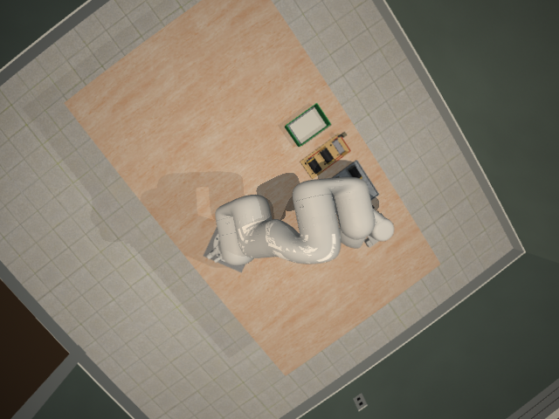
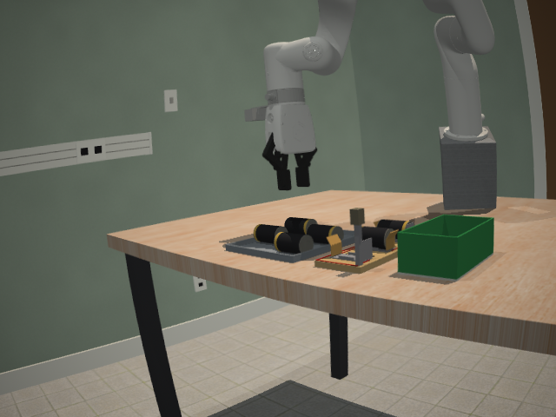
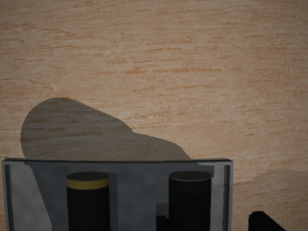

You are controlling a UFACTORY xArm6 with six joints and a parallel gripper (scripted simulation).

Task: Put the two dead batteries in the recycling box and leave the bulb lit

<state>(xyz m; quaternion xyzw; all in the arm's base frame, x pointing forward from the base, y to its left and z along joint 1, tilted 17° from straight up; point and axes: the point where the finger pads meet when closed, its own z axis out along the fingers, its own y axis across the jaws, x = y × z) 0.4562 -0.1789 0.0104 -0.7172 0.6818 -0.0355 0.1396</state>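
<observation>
My hand is 60 mm short of the grey tray, 60 mm to the right of it and 110 mm above it. Also, from my hand: green recycling box (40 mm ahead, 390 mm to the left, 100 mm below).
</observation>
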